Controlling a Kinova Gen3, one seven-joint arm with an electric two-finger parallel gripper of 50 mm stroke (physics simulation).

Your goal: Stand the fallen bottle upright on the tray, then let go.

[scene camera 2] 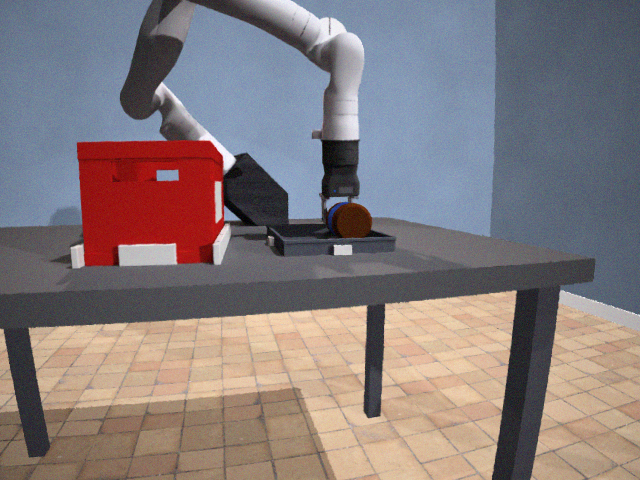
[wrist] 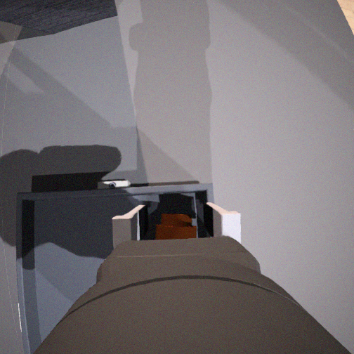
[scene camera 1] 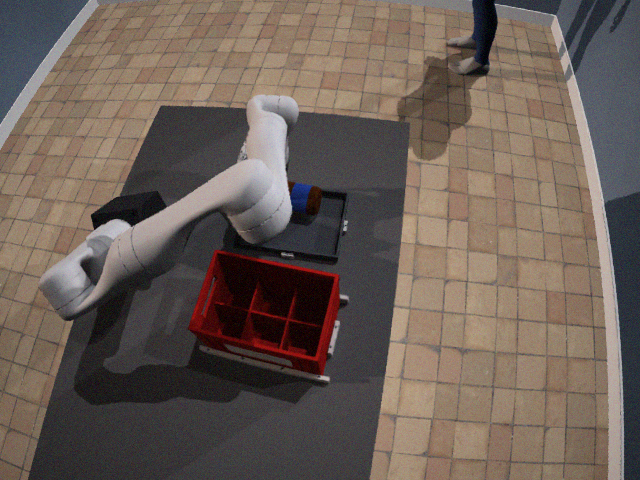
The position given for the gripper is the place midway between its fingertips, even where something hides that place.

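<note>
The gripper (scene camera 2: 337, 222) is visible, and the wrist view shows the gripper (wrist: 175, 215) as well. A dark tray (scene camera 1: 318, 236) belongs to the scene; scene camera 2 has the tray (scene camera 2: 290, 239), and so does the wrist view, with the tray (wrist: 61, 237). There is a brown bottle (scene camera 2: 344, 219), and the wrist view includes the bottle (wrist: 173, 226). Scene camera 2 also shows a red crate (scene camera 2: 122, 203), but in the wrist view the crate is out of frame.
</note>
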